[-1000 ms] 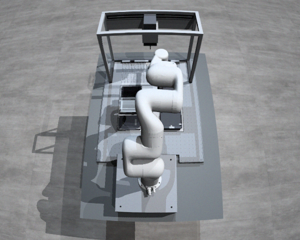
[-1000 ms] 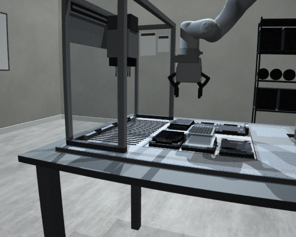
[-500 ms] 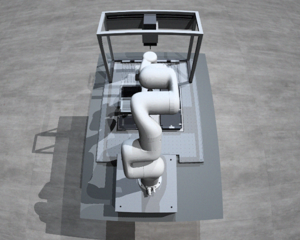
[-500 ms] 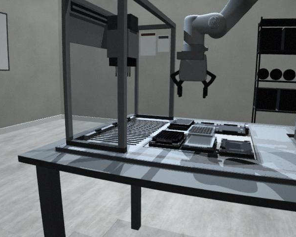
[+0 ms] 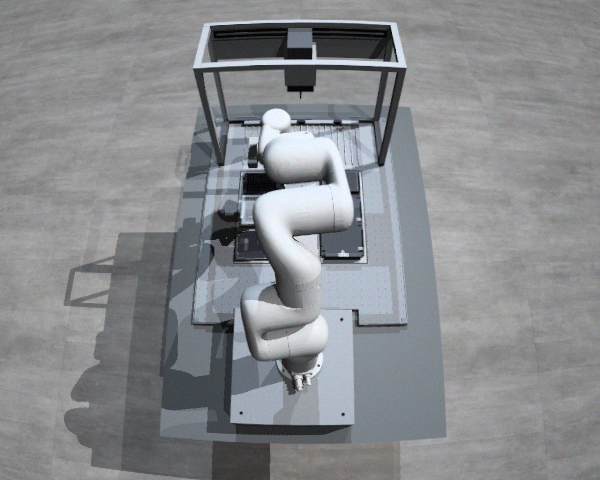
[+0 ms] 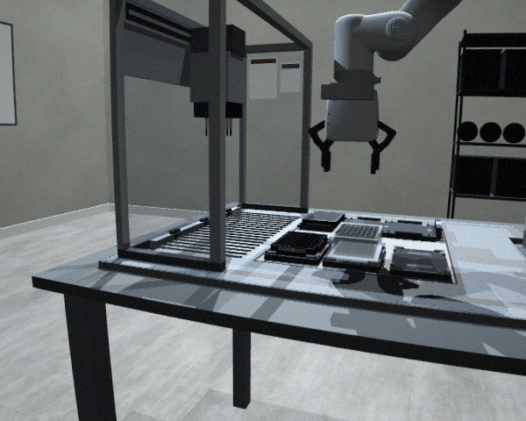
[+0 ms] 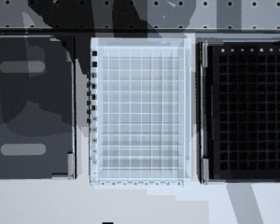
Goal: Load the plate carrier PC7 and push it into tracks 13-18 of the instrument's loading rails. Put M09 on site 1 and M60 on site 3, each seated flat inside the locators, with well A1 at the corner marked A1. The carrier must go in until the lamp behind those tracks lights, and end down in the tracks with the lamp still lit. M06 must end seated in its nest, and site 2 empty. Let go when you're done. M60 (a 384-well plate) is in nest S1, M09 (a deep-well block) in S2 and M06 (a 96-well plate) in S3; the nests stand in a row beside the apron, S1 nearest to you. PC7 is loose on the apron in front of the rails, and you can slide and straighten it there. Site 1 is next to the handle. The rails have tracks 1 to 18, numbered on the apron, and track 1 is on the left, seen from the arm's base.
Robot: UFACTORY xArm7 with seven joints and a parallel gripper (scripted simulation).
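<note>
Now: hand 13 cm above the deep-well block M09, 7 cm to the right of it and 2 cm past it. Round my hand: nest S1: 16 cm below, 13 cm behind, 9 cm to the left; then nest S2: 16 cm below, 7 cm to the left, 2 cm behind; then plate carrier PC7: 19 cm to the right, 15 cm below, 5 cm behind.
</note>
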